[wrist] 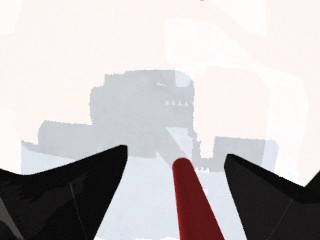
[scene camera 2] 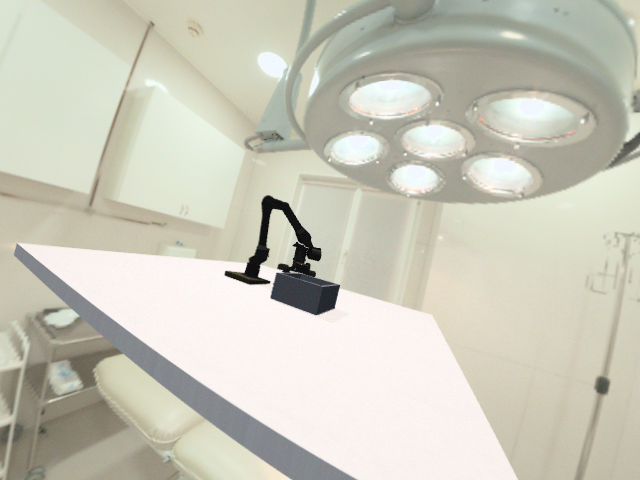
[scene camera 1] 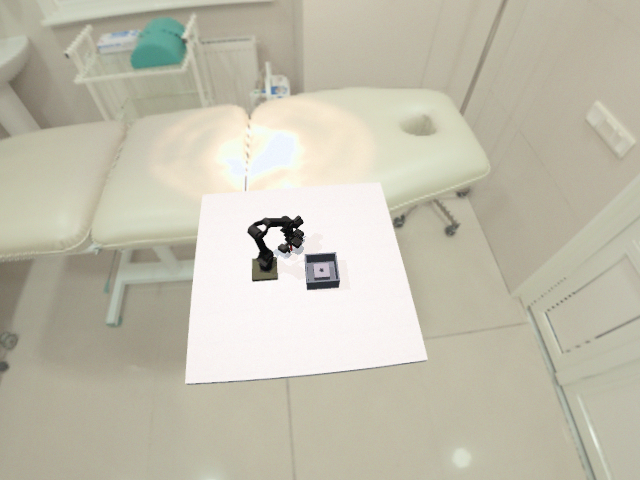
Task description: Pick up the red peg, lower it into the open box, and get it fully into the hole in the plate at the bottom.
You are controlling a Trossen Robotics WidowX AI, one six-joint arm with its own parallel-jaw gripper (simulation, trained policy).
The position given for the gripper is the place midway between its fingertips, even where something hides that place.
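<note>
Dark grey box [scene camera 2: 310,294]. Again the dark grey box [scene camera 1: 331,257]. In the wrist view, the dark grey box out of frame. The gripper [wrist: 176,156].
</note>
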